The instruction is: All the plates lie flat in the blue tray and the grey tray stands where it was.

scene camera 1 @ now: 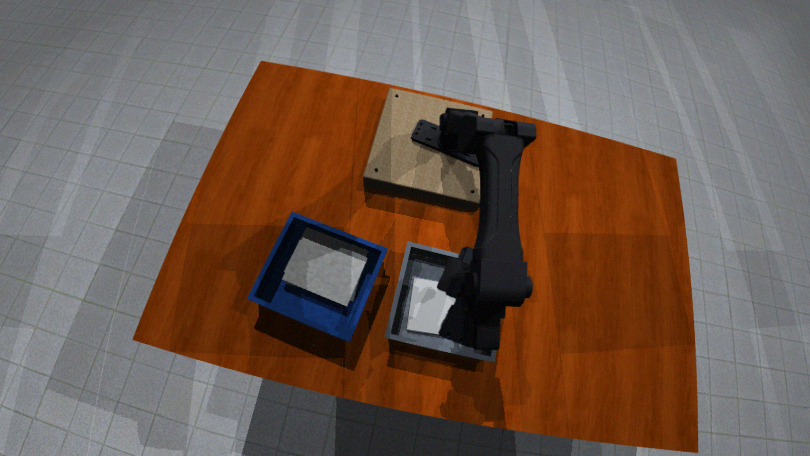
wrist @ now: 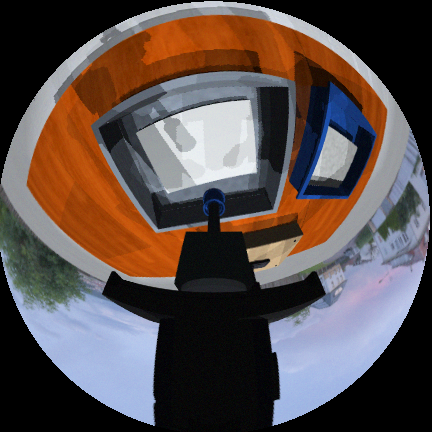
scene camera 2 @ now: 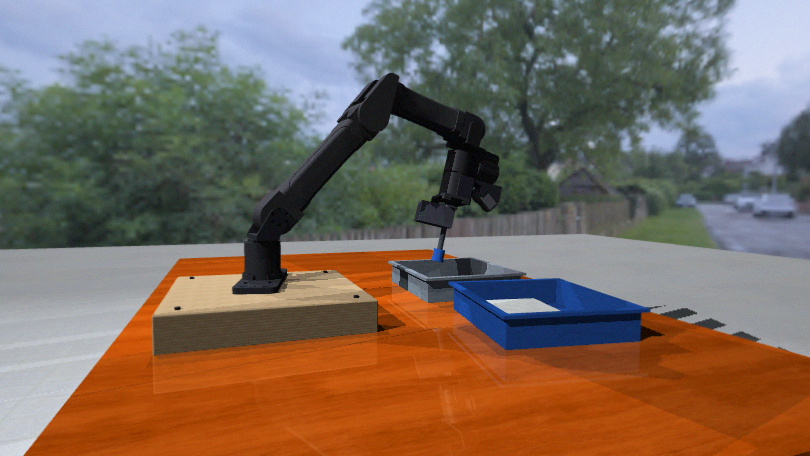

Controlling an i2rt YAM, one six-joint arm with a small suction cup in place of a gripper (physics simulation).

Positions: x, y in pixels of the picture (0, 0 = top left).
My suction cup [scene camera 2: 438, 255] carries nothing. The cup is 7 cm from the middle of a grey tray [scene camera 1: 420, 261], above it.
